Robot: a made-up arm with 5 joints. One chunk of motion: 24 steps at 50 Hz.
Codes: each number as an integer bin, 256 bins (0 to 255) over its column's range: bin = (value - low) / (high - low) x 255, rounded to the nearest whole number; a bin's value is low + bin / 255 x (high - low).
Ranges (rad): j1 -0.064..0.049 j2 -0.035..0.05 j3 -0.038..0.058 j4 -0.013..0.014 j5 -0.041..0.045
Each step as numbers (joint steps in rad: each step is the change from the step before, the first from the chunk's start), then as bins.
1 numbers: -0.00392 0.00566 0.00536 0.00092 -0.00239
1 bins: 136 122 115 131 114
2 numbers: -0.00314 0.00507 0.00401 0.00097 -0.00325
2 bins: 137 120 112 132 112
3 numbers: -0.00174 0.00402 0.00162 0.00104 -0.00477
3 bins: 140 117 105 133 107
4 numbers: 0.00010 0.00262 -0.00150 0.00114 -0.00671
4 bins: 145 113 97 134 102
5 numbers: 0.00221 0.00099 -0.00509 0.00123 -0.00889
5 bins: 149 108 87 134 95
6 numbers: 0.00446 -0.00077 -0.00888 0.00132 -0.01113
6 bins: 154 103 77 135 89
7 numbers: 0.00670 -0.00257 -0.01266 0.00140 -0.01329
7 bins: 160 97 67 136 82
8 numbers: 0.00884 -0.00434 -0.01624 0.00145 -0.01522
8 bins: 164 92 58 136 76
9 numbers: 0.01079 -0.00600 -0.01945 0.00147 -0.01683
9 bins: 169 87 49 137 72
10 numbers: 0.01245 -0.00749 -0.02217 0.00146 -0.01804
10 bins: 173 83 42 137 68
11 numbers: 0.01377 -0.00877 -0.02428 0.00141 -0.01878
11 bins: 175 79 36 136 66
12 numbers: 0.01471 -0.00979 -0.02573 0.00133 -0.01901
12 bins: 178 76 33 135 65
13 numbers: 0.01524 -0.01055 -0.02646 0.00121 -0.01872
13 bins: 179 73 31 134 66
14 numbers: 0.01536 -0.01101 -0.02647 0.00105 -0.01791
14 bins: 179 72 31 133 68
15 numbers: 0.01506 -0.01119 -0.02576 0.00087 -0.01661
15 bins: 178 71 33 131 72
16 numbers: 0.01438 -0.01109 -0.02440 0.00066 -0.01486
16 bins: 177 72 36 129 78
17 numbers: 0.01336 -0.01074 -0.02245 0.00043 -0.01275
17 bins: 175 73 41 127 84
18 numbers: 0.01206 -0.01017 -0.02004 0.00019 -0.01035
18 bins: 172 74 48 125 91
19 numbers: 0.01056 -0.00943 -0.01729 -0.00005 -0.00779
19 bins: 168 77 55 122 98
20 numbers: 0.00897 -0.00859 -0.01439 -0.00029 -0.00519
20 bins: 165 79 63 120 106
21 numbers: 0.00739 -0.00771 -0.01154 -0.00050 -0.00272
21 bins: 161 82 70 118 114
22 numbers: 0.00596 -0.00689 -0.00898 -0.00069 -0.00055
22 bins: 158 84 77 116 120
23 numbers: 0.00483 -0.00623 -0.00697 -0.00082 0.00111
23 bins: 155 86 82 115 125
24 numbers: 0.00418 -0.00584 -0.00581 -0.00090 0.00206
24 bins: 154 87 86 114 128
